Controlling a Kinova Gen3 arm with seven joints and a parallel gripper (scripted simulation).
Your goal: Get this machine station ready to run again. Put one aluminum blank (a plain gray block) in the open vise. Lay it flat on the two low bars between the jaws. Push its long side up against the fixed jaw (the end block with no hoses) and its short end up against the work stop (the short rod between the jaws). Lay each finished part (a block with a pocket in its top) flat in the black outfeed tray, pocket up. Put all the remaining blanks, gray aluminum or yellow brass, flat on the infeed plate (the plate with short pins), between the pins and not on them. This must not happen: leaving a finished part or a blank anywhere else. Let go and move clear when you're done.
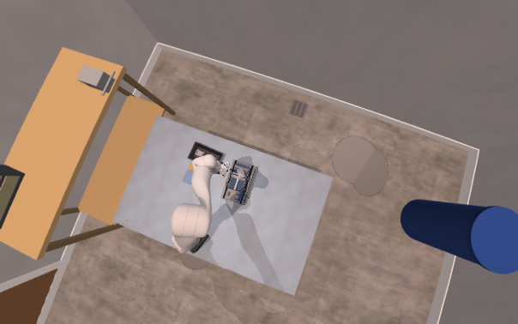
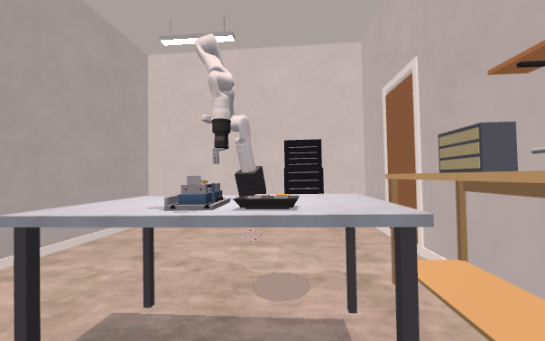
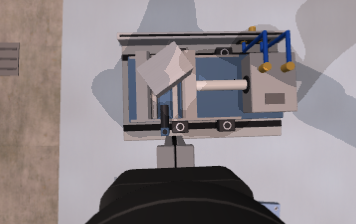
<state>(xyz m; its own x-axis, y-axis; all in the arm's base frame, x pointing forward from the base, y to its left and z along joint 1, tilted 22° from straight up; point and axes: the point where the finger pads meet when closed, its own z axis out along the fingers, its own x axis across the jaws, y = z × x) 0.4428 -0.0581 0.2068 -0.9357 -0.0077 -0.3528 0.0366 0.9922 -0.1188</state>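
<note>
Right now the vise is 160 mm below my hand, 80 mm to the right of it and 60 mm behind it. Also, from my hand: yellow brass blank 280 mm to the left, 170 mm below, 50 mm behind.
</note>
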